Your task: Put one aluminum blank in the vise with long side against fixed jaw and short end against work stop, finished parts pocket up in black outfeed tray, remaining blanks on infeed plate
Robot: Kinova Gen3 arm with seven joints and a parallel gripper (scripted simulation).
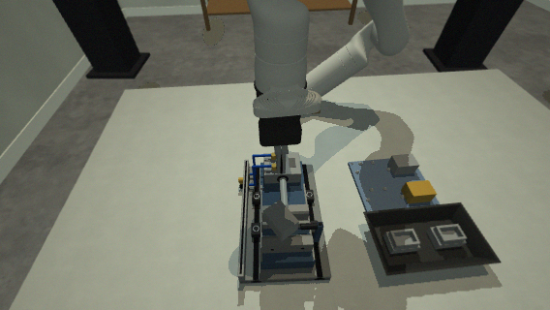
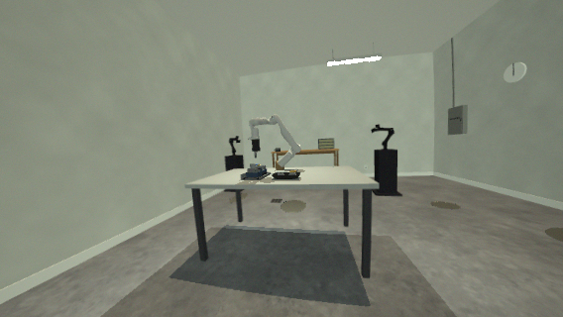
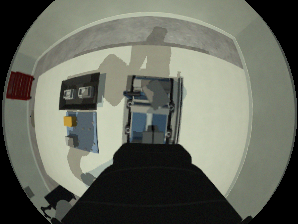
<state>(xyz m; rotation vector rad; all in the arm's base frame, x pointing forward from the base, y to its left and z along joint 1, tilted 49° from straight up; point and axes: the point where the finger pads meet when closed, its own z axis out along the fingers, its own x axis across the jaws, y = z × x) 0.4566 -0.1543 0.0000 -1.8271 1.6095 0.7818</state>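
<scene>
My hand is 90 mm above the gray aluminum blank and 70 mm short of it. Round my hand: yellow brass blank 350 mm to the left, 170 mm below, 50 mm behind.
</scene>
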